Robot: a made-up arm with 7 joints.
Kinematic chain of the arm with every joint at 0, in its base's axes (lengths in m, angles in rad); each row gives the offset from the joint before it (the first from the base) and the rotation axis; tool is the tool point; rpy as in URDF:
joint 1: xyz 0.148 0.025 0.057 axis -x
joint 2: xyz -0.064 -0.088 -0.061 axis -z
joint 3: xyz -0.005 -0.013 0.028 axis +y
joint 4: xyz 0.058 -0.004 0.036 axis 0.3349 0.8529 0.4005
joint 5: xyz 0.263 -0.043 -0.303 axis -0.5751 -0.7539 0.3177
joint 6: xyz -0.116 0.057 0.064 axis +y
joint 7: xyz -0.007 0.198 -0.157 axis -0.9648 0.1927 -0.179
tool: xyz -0.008 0.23 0.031 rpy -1.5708 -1.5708 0
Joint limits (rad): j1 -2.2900..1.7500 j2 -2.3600..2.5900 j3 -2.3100..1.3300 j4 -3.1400..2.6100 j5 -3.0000..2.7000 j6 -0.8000..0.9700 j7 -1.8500..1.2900
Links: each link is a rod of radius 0.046 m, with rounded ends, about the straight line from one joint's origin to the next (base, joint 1, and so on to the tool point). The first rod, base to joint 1, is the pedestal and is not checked.
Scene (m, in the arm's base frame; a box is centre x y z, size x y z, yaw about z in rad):
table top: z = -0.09
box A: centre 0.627 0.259 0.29 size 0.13 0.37 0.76 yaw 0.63
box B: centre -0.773 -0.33 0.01 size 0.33 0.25 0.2 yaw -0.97
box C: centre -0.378 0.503 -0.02 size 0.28 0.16 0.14 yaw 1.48
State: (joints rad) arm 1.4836 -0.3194 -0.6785 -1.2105 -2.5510 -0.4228 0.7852
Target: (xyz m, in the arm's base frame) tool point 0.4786 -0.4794 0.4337
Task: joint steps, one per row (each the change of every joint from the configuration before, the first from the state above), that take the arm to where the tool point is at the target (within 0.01 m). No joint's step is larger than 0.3 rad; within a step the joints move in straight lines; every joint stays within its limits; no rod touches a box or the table.
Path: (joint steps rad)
1: -0.2972 0.2410 -0.1310 0.0605 0.0808 0.2555 0.1683
2: -0.2971 0.2409 -0.1310 0.0605 0.0808 0.2555 0.1682
3: -0.2972 0.2410 -0.1310 0.0604 0.0808 0.2555 0.1683
4: -0.0599 0.1595 0.2874 0.0263 0.0186 -0.1764 0.0000
5: -0.0599 0.1595 0.2874 0.0264 0.0185 -0.1763 0.0000
6: -0.0599 0.1595 0.2873 0.0263 0.0186 -0.1764 0.0000
7: -0.0598 0.1595 0.2874 0.0263 0.0186 -0.1764 0.0000

